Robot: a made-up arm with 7 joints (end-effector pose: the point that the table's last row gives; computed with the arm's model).
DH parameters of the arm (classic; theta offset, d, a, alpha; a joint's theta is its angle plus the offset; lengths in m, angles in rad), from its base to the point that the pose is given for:
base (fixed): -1.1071 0 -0.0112 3.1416
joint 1: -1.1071 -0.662 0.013 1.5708
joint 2: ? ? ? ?
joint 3: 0 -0.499 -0.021 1.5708
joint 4: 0 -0.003 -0.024 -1.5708
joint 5: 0 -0.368 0.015 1.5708
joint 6: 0 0.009 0.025 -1.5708
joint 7: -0.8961 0 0.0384 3.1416
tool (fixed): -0.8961 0.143 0 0
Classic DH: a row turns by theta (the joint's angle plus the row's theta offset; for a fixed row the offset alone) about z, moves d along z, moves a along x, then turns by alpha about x.
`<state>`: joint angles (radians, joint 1 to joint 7).
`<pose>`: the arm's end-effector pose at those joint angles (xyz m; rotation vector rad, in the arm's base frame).
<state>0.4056 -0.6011 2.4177 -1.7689 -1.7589 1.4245 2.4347</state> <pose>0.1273 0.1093 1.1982 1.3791 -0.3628 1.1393</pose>
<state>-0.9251 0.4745 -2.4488 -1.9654 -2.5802 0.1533 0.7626</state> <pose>0.4455 0.1231 0.7082 -1.9385 1.7312 -0.8822</pose>
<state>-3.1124 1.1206 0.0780 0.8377 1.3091 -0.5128 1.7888</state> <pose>-0.9431 0.0427 0.7689 0.2700 -1.8148 0.3967</pose>
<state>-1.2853 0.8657 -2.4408 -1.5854 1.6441 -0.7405 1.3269</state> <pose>0.5039 0.4864 0.6864 -0.4237 1.6315 -0.6448</pose>
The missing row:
joint 2: 0 0.017 -0.024 -1.5708
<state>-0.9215 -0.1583 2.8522 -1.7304 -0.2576 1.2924 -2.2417</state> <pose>0.1204 0.3485 1.2703 -0.1439 0.3262 0.3328</pose>
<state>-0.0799 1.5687 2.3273 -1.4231 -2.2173 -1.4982 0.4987</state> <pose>0.5670 0.4811 0.4624 -0.3938 0.8748 0.7050</pose>
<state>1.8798 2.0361 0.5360 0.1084 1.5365 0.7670 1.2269</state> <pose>-0.3928 -0.7985 0.3384 0.7621 -1.4675 0.1139</pose>
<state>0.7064 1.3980 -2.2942 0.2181 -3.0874 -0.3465 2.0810</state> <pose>0.7819 -0.5956 0.9190 1.5013 -0.1552 2.5309</pose>
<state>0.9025 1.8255 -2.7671 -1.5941 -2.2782 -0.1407 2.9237</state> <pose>0.0679 -0.3923 0.0911 3.0271 -0.3208 -0.4874</pose>
